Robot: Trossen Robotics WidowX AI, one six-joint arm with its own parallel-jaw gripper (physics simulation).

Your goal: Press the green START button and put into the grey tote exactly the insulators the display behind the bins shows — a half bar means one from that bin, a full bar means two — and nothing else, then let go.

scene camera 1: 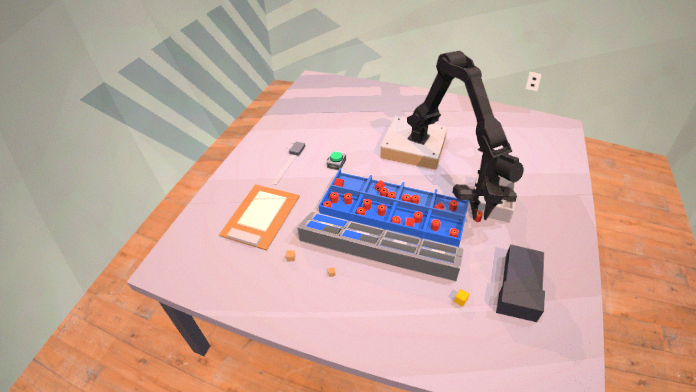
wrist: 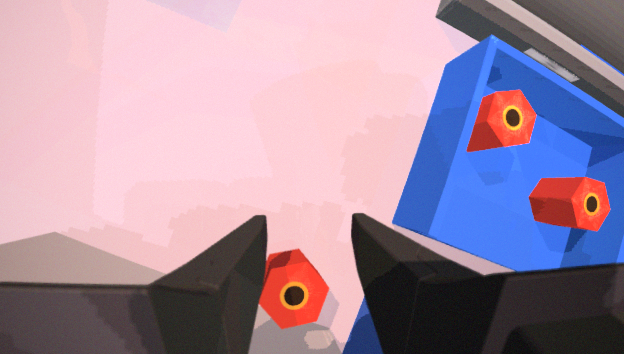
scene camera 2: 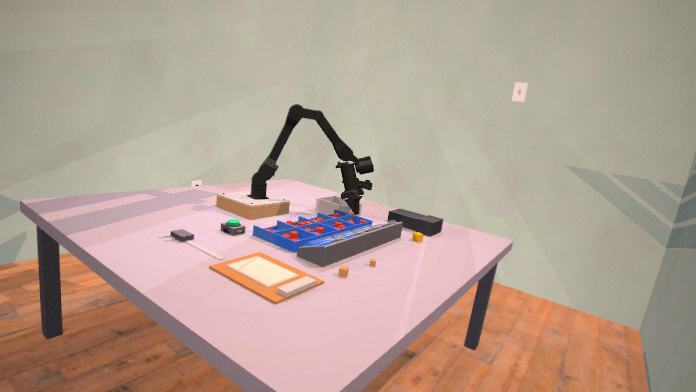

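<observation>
The green START button [scene camera 1: 336, 156] [scene camera 2: 233, 223] is left of the arm's base. The blue bins [scene camera 1: 356, 186] [scene camera 2: 272, 242] [wrist: 425, 165] hold red insulators in two rows. The display [scene camera 1: 380, 252] [scene camera 2: 350, 248] shows a full bar at back far left, half bars at front far left and front second from left; its other bars are unlit. One insulator [scene camera 1: 478, 216] [wrist: 294, 295] stands upright on the table outside the grey tote [scene camera 1: 505, 212] [scene camera 2: 327, 205]. My gripper [scene camera 1: 480, 218] [scene camera 2: 356, 212] [wrist: 309, 225] is partly open around it, nearer its left finger in the wrist view, not gripping. The tote's inside is mostly hidden.
A black block [scene camera 1: 522, 282] [scene camera 2: 416, 222] lies at the right, with a yellow cube [scene camera 1: 461, 297] [scene camera 2: 417, 237] near it. Two small orange cubes are in front of the display. An orange clipboard [scene camera 1: 274, 234] [scene camera 2: 235, 272] lies at the left.
</observation>
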